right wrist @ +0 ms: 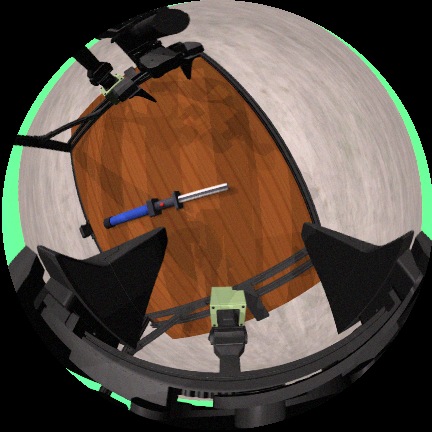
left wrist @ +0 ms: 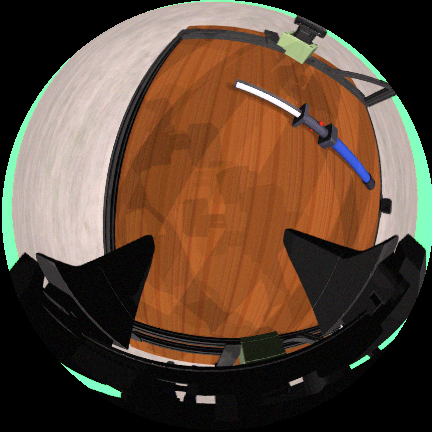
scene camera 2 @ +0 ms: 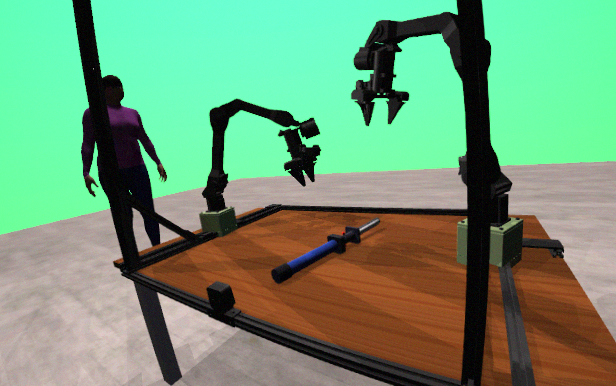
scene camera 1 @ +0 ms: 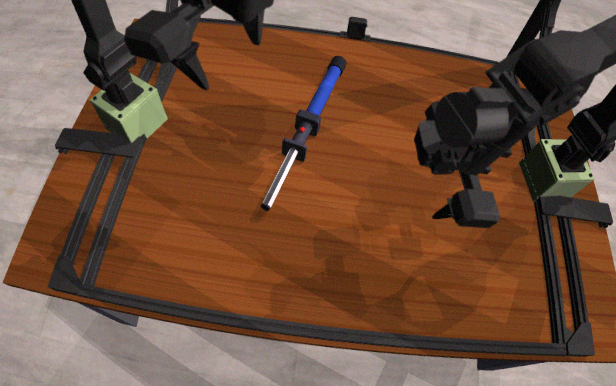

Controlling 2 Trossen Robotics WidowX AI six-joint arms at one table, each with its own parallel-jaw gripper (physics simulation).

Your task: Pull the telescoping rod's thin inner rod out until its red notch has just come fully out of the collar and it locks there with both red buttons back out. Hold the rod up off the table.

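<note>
The telescoping rod lies on the table. Its blue tube [scene camera 1: 324, 92] [scene camera 2: 312, 255] [left wrist: 352, 157] [right wrist: 130, 214] has a black end cap. Its dark collar [scene camera 1: 300, 136] [left wrist: 315, 125] sits between two square flanges. A red button [scene camera 1: 302, 129] [right wrist: 161, 204] shows on the collar; the left wrist view shows red on both sides. The silver inner rod [scene camera 1: 280, 179] [scene camera 2: 369, 226] [left wrist: 267, 97] [right wrist: 205, 192] sticks partly out; no red notch shows on it. My left gripper [scene camera 2: 308, 183] [left wrist: 219, 239] [right wrist: 171, 88] is open, empty, above the table. My right gripper [scene camera 1: 232, 66] [scene camera 2: 379, 124] [right wrist: 236, 232] is open, empty, higher up.
Green arm bases [scene camera 1: 131, 107] [scene camera 1: 556, 170] stand at the table's two sides. Black rails [scene camera 1: 320, 322] edge the wooden table [scene camera 1: 225, 240]. A small black block [scene camera 1: 357, 28] [scene camera 2: 220, 296] sits on one rail. Dark upright posts [scene camera 2: 475, 300] rise at the table in scene camera 2.
</note>
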